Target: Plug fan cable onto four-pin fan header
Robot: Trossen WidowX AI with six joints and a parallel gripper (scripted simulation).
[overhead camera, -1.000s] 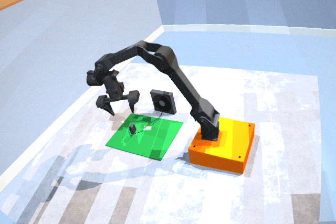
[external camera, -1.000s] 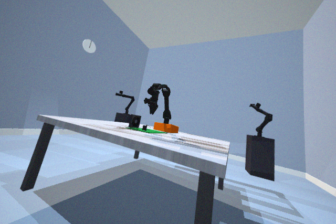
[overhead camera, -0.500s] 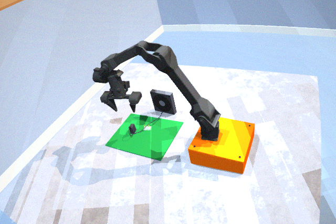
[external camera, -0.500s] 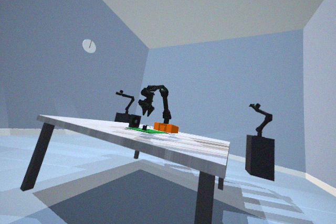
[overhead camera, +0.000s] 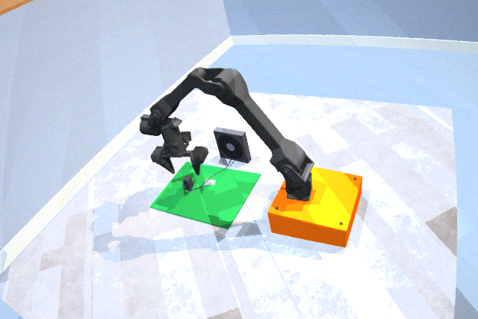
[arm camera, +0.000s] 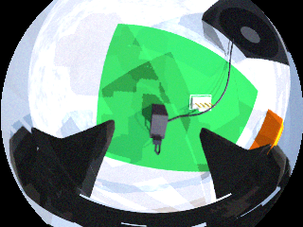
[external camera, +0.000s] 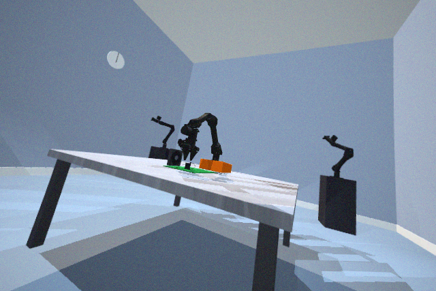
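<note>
Right now my gripper tip is 40 mm above the black plug and 10 mm to the right of it. The rest, counted from my gripper tip: green board 70 mm below, 60 mm behind, 20 mm to the left; dark square fan 150 mm to the right, 110 mm behind.
</note>
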